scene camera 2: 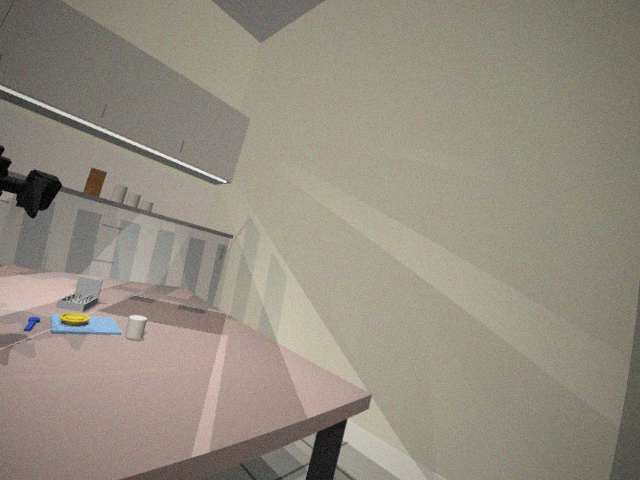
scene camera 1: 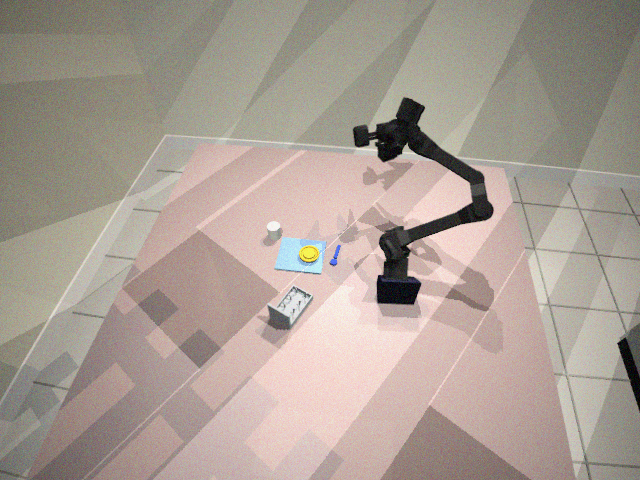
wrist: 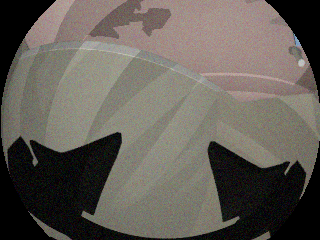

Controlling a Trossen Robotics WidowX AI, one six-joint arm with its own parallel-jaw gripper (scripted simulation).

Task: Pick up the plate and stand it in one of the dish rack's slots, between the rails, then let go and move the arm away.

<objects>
A grey dish rack shows in scene camera 2 and in scene camera 1; in the wrist view it is out of frame. The same spot on the grey dish rack: (scene camera 2: 87,291) is (scene camera 1: 278,318).
</objects>
